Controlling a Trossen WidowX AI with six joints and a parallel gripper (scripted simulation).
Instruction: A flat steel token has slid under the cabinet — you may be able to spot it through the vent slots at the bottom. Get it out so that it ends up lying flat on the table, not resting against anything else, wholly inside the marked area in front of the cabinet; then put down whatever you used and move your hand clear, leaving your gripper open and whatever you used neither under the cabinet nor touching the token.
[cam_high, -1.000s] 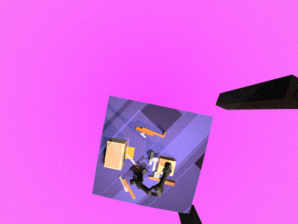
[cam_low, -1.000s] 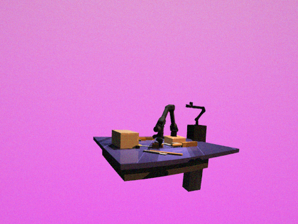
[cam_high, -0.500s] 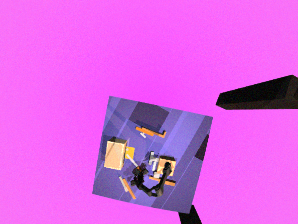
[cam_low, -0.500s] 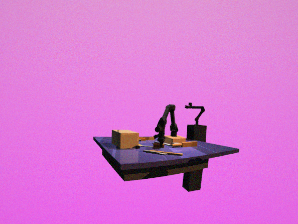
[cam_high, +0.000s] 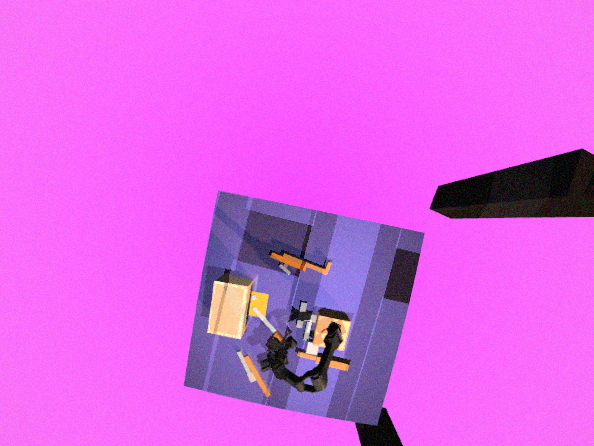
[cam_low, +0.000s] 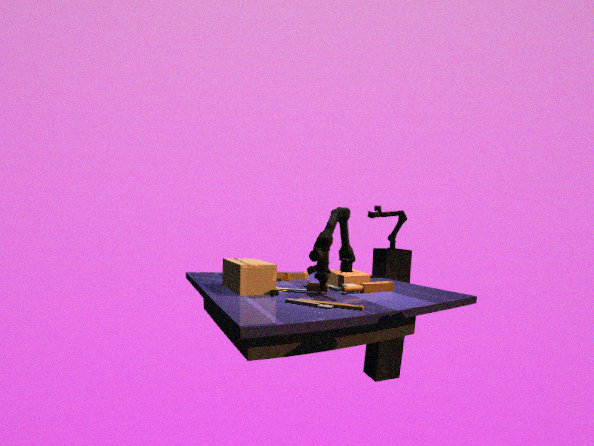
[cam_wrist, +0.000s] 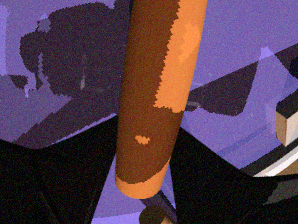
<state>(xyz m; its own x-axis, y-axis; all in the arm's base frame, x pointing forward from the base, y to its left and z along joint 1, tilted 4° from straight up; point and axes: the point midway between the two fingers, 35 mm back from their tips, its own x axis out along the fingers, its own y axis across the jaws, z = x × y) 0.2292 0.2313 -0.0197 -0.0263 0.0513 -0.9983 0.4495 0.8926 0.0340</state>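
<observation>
Right now the grey bar is 4 cm behind my gripper tip, 20 cm to the right of it and 1 cm below it. From my gripper tip the other things lie so: orange stick 6 cm ahead, 28 cm to the left, 1 cm below; small white piece 16 cm ahead, 42 cm to the right, 1 cm below; orange block 24 cm behind, 1 cm to the left.
</observation>
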